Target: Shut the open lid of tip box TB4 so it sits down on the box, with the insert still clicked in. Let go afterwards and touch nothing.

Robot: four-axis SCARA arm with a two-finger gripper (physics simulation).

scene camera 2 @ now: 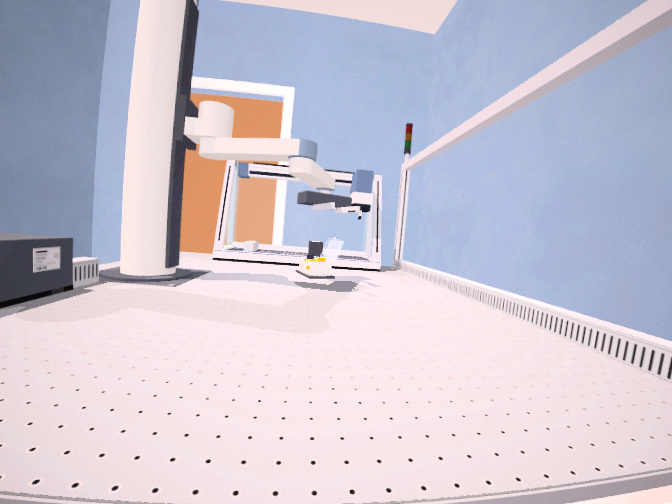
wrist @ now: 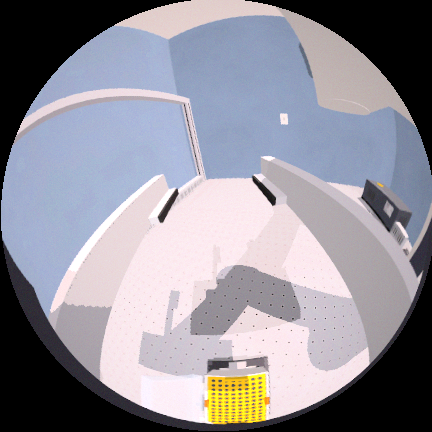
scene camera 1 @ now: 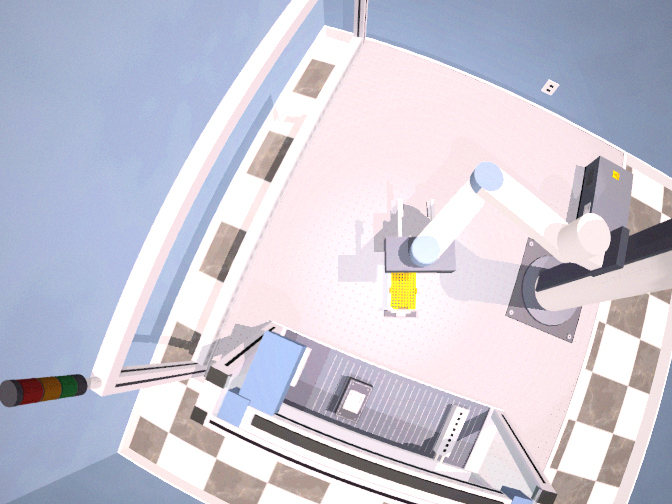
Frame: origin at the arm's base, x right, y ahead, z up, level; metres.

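Seen in the pictures: gripper, between the fingertips: [scene camera 2: 346, 207] [wrist: 212, 174] [scene camera 1: 415, 199]; arm's base, origin of its link: [scene camera 2: 148, 277] [scene camera 1: 549, 290].
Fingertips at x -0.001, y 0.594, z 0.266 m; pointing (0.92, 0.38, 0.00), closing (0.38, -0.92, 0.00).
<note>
Offsets run from my fingertips to a thing's middle. "spot": to the spot under its first point.
Tip box TB4, a white box @[dx -0.210, dy -0.075, dz -0.220 m] [scene camera 2: 324, 269], stands on the perforated table, its back part covered by the gripper body in scene camera 1. Its yellow insert @[dx -0.210, dy -0.075, dz -0.189 m] [scene camera 1: 403, 291] [wrist: 237, 397] is in the box and looks level; its clicks cannot be made out. The clear lid @[spot: dx -0.253, dy -0.008, dz -0.138 m] [scene camera 2: 332, 246] [wrist: 172, 392] is open and stands out from one long side, left of the box in the wrist view. My gripper [scene camera 1: 415, 201] [scene camera 2: 336, 208] [wrist: 212, 174] is shut to its narrow stance and empty, with a gap between the fingers. It is above the table, higher than the box, fingers pointing away from it.
A framed deck machine [scene camera 1: 374, 389] with a blue head @[spot: dx -0.534, dy +0.137, dz +0.235 m] [scene camera 1: 273, 371] [scene camera 2: 362, 181] stands beyond the box. A dark block @[spot: dx -0.514, dy -0.070, dz -0.172 m] [scene camera 2: 314, 249] shows behind the box. The arm's column [scene camera 2: 154, 135] and a dark controller [scene camera 1: 610, 195] [scene camera 2: 35, 268] [wrist: 386, 205] stand to one side.
</note>
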